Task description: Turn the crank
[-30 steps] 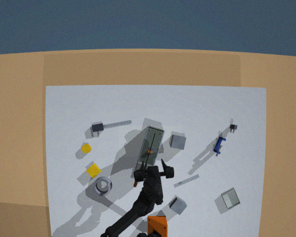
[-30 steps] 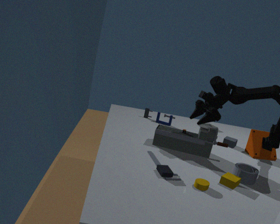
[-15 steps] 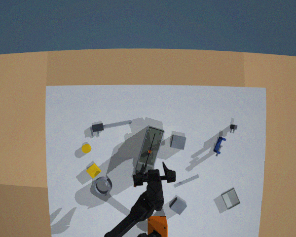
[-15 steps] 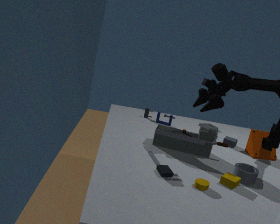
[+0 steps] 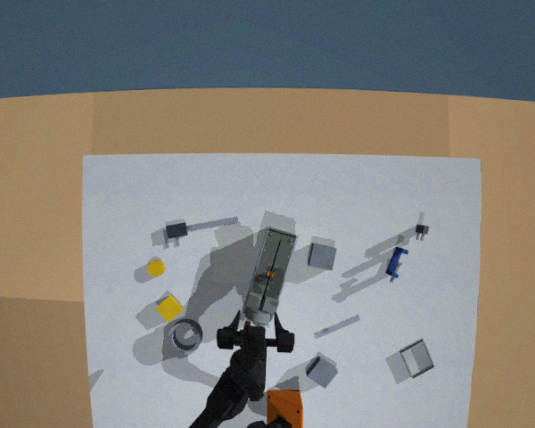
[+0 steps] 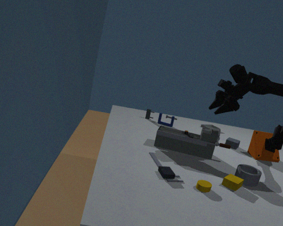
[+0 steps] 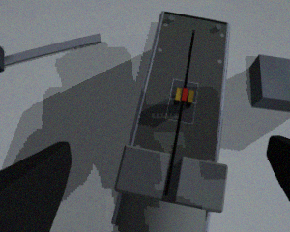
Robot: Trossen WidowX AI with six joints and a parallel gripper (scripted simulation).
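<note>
The brown crank handle lies 140 mm below my gripper tip, 90 mm behind it and 30 mm to the left of it. Round my gripper tip: flat grey bar (260 mm to the right, 200 mm below, 70 mm behind); then red pointer (120 mm below, 80 mm ahead, 30 mm to the right); then yellow block (270 mm to the left, 190 mm below, 80 mm behind).
</note>
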